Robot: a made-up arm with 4 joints.
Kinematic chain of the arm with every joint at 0, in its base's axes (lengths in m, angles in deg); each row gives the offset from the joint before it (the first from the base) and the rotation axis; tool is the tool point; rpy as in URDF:
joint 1: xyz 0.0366 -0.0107 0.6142 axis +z
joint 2: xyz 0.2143 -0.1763 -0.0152 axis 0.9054 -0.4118 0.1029
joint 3: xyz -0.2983 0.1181 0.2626 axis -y
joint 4: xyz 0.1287 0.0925 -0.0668 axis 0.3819 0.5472 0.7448
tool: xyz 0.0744 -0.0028 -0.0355 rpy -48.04 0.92 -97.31
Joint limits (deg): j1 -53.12..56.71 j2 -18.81..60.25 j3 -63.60..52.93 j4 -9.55..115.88
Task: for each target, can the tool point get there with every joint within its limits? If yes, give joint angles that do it. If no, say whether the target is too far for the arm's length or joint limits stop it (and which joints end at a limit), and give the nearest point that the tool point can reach.
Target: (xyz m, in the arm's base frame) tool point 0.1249 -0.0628 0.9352
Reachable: yes | joints 5.50 21.55 37.96 17.35
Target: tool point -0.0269 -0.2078 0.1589
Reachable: no: joint limits stop it (at a limit: joint 1, joint 2, joint 3) | nearest point -0.0562 -0.0465 0.6078 | short by 0.478 m
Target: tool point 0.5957 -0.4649 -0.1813
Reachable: no: too far | nearest point 0.1613 -0.0370 0.6494 | short by 1.030 m
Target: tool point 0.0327 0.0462 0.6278
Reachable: yes | joints 17.36 -11.93 -38.27 9.75
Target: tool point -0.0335 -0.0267 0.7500
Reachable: yes | joints 32.03 30.74 -30.72 71.34
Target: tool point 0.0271 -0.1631 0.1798
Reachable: no: joint limits stop it (at a limit: joint 1, joint 2) | nearest point -0.0464 -0.0429 0.6081 | short by 0.451 m
